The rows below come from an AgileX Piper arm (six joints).
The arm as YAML. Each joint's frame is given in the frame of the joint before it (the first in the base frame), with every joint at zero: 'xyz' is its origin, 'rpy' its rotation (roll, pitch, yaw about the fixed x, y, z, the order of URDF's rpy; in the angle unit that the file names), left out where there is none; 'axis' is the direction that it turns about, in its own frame. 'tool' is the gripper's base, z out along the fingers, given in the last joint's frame.
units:
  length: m
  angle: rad
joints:
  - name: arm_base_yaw
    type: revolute
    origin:
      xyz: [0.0, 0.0, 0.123]
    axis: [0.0, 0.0, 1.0]
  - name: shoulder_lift
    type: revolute
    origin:
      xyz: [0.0, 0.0, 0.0]
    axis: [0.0, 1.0, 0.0]
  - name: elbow
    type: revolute
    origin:
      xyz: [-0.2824, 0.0, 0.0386]
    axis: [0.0, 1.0, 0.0]
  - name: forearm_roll
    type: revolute
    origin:
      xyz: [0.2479, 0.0, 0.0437]
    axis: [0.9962, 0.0, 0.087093]
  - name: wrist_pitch
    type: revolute
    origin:
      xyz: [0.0, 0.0, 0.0]
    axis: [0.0, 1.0, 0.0]
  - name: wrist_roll
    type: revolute
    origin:
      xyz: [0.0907, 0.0, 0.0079]
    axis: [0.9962, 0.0, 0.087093]
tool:
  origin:
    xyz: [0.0, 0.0, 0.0]
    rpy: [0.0, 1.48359, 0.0]
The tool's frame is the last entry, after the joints.
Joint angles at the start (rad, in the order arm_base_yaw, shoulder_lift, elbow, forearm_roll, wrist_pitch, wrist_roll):
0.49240, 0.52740, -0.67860, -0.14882, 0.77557, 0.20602
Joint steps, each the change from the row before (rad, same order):
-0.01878, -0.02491, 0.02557, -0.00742, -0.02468, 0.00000
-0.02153, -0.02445, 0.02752, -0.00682, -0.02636, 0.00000
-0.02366, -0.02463, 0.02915, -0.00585, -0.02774, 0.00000
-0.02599, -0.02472, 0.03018, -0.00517, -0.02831, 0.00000
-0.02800, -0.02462, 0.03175, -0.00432, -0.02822, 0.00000
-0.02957, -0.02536, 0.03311, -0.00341, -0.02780, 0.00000
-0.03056, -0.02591, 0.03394, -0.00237, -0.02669, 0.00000
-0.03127, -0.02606, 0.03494, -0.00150, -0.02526, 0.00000
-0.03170, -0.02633, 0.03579, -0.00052, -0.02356, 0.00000
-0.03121, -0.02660, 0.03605, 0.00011, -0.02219, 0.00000
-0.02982, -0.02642, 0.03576, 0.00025, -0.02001, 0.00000
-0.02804, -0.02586, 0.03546, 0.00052, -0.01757, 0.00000
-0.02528, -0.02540, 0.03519, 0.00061, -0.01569, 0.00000
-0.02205, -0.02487, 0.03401, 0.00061, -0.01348, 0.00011
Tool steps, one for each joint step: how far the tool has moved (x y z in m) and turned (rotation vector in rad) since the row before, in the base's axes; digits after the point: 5 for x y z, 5 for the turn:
-0.00207, -0.00325, -0.00386, 0.00385, -0.02478, -0.01688
-0.00182, -0.00315, -0.00448, 0.00344, -0.02394, -0.01905
-0.00174, -0.00306, -0.00496, 0.00363, -0.02354, -0.02055
-0.00168, -0.00302, -0.00532, 0.00345, -0.02300, -0.02245
-0.00161, -0.00293, -0.00593, 0.00292, -0.02112, -0.02412
-0.00170, -0.00288, -0.00644, 0.00279, -0.01989, -0.02543
-0.00179, -0.00277, -0.00685, 0.00276, -0.01831, -0.02629
-0.00180, -0.00264, -0.00738, 0.00242, -0.01594, -0.02701
-0.00183, -0.00249, -0.00787, 0.00234, -0.01356, -0.02752
-0.00186, -0.00230, -0.00815, 0.00228, -0.01216, -0.02715
-0.00183, -0.00209, -0.00833, 0.00173, -0.01019, -0.02613
-0.00175, -0.00186, -0.00855, 0.00134, -0.00755, -0.02476
-0.00166, -0.00159, -0.00872, 0.00101, -0.00554, -0.02233
-0.00158, -0.00133, -0.00862, 0.00088, -0.00404, -0.01955

